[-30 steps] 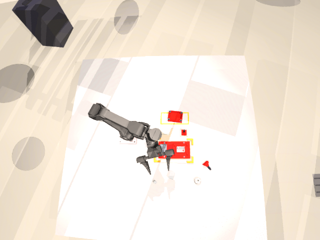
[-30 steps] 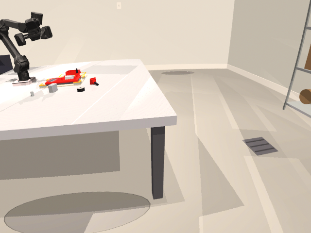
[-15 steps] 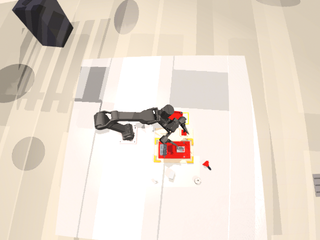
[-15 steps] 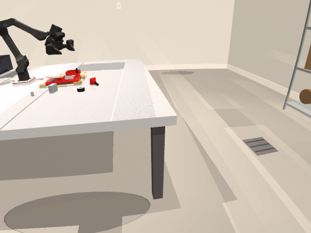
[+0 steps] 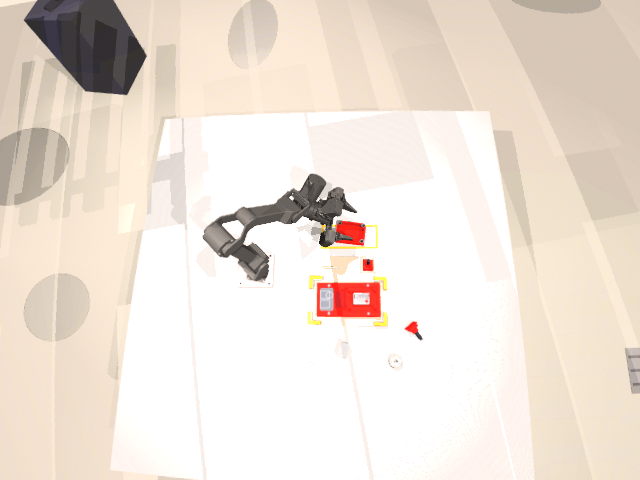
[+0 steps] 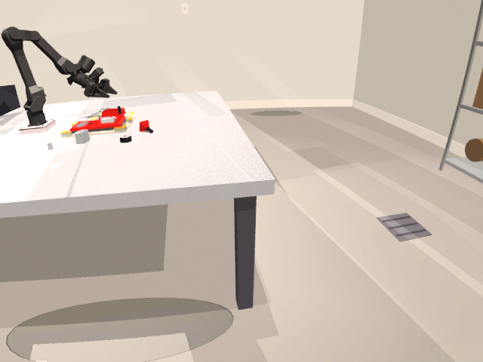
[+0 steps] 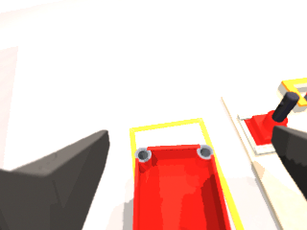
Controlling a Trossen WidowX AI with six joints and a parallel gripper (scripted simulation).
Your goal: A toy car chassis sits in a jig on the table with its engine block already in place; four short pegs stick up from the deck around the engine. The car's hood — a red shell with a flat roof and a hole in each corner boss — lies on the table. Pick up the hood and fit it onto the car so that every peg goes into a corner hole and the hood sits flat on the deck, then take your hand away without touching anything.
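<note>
Right now my gripper tip is 10 mm past the red hood and 90 mm above it. From my gripper tip the other things lie so: grey engine block: 60 mm ahead, 210 mm to the right, 70 mm below.
</note>
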